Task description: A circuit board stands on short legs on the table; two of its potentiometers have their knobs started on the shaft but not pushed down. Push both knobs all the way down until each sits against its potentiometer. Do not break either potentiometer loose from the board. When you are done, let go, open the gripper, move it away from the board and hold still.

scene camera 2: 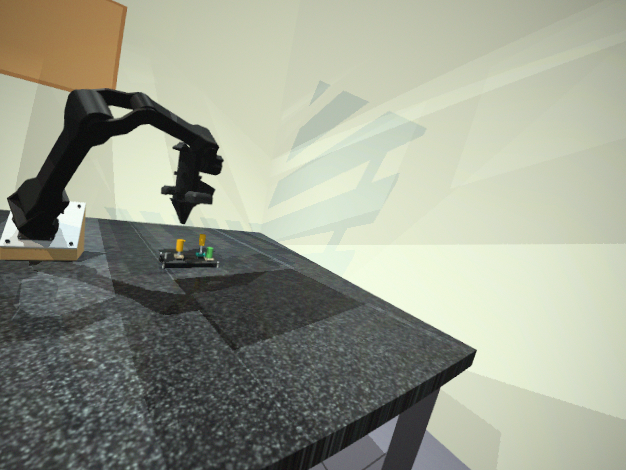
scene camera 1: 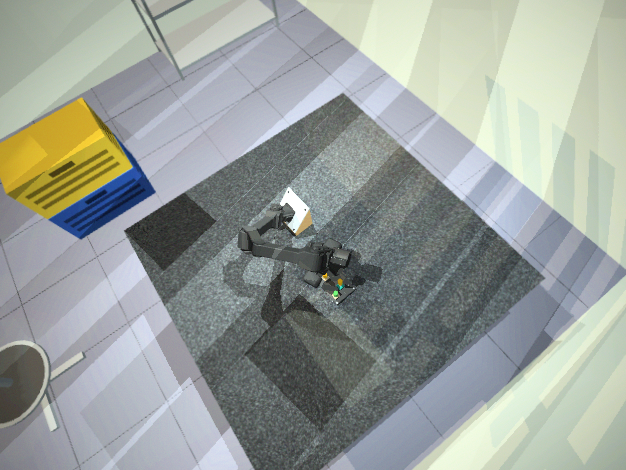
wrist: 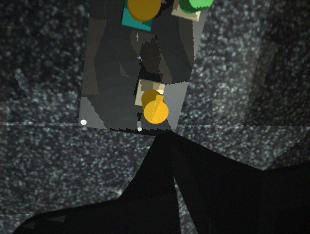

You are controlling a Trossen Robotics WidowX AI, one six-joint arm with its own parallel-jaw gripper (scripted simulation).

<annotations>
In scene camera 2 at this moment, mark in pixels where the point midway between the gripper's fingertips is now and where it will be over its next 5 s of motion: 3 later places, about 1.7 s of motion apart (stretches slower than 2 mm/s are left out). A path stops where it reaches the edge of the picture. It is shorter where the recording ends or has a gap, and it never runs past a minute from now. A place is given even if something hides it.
My gripper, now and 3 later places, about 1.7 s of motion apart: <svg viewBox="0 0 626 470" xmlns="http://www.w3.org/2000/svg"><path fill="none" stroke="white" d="M182 224L180 239L180 242L180 240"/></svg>
</annotations>
